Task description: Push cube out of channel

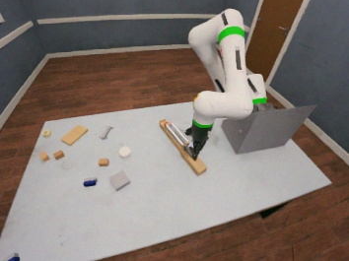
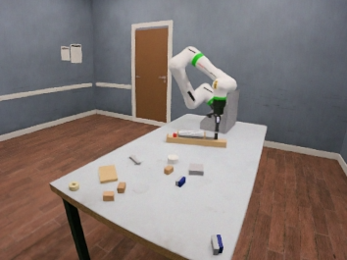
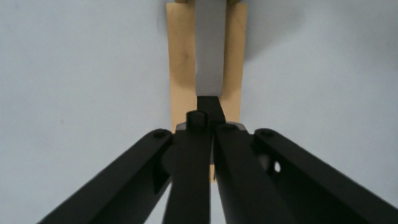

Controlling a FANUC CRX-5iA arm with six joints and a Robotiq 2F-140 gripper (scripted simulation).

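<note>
Now: the red cube 29 cm to the right of my hand, 8 cm ahead of it and 2 cm below it. The rest, counted from my hand: tan channel (17 cm to the right, 5 cm ahead, 3 cm below); then white disc (37 cm ahead, 17 cm to the right, 6 cm below); then thin grey stick (8 cm to the right, 3 cm below, 2 cm ahead).
</note>
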